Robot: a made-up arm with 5 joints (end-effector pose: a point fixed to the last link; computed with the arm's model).
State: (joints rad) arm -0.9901 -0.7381 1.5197 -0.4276 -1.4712
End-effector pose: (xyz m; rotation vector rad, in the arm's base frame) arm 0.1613 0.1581 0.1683 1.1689 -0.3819 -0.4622
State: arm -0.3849 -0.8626 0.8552 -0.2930 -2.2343
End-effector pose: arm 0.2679 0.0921 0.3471 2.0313 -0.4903 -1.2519
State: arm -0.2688 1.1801 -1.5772 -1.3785 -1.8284
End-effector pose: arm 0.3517 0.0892 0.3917 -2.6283 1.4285 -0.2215
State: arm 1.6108 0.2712 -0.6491 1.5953 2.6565
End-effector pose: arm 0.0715 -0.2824 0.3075 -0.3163 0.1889 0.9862
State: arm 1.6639 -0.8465 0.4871 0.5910 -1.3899
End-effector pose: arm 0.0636 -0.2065 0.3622 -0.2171 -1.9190 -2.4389
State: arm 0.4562 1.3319 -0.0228 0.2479 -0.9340
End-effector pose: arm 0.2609 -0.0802 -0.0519 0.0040 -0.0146 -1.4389
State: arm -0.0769 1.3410 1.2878 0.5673 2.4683
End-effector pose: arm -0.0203 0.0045 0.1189 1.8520 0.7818 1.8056
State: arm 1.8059 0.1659 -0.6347 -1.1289 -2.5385
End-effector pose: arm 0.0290 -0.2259 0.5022 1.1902 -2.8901 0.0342
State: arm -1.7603 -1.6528 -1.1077 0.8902 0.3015
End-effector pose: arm 0.1155 -0.2914 0.3759 -2.0243 2.1566 0.3772
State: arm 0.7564 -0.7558 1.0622 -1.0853 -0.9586
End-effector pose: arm 0.2247 -0.1289 0.3353 0.3151 -2.4986 -0.8125
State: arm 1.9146 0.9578 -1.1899 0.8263 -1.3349
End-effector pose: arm -0.0493 -0.3709 0.2527 0.3706 1.3629 2.6505
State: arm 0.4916 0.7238 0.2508 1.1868 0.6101
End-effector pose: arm 0.2400 -0.0773 0.0623 0.2968 0.5106 0.0678
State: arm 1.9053 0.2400 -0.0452 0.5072 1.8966
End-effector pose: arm -0.0260 -0.3149 0.2353 -0.8287 0.2616 -0.0537
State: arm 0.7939 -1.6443 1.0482 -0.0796 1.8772
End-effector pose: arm 0.1603 -0.0741 0.3933 -2.2291 -0.5920 0.5474
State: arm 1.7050 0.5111 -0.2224 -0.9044 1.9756
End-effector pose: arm 0.0347 -0.3568 0.3091 -2.1239 0.5314 0.1254
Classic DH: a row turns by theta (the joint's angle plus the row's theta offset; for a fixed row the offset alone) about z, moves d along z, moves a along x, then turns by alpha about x. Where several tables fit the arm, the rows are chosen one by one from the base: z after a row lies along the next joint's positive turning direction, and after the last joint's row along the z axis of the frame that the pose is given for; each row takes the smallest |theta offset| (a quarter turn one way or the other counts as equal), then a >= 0, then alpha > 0; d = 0 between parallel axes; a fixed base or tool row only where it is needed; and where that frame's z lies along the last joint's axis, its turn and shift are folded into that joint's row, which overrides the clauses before.
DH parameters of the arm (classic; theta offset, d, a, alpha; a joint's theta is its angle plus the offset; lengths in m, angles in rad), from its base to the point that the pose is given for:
base (fixed): 0 0 0.0713 3.1416
joint 1: 0 -0.2096 0.0252 1.5708
joint 2: -1.3274 0 0.1261 0
joint 3: 1.2888 0 0.1791 0
joint 4: -1.5323 0.0115 0 1.5708
joint 5: -0.0487 -0.0899 0 0

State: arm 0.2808 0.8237 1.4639 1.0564 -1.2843
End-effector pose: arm 0.0122 0.0290 0.1491 -0.9677 1.6665 -1.1351
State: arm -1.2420 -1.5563 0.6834 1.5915 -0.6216
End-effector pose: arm 0.0865 0.0800 0.3241 0.7054 -0.4979 0.5363
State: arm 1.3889 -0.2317 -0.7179 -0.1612 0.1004
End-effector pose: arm 0.1125 -0.1603 0.5658 -1.8160 -2.0693 -0.3995
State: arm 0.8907 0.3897 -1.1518 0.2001 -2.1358
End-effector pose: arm 0.2693 -0.2265 0.4877 1.6410 -2.1726 -1.5020
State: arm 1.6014 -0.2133 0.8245 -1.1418 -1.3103
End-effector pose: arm 0.0749 -0.2573 0.2841 -0.3205 -2.6314 -1.5117
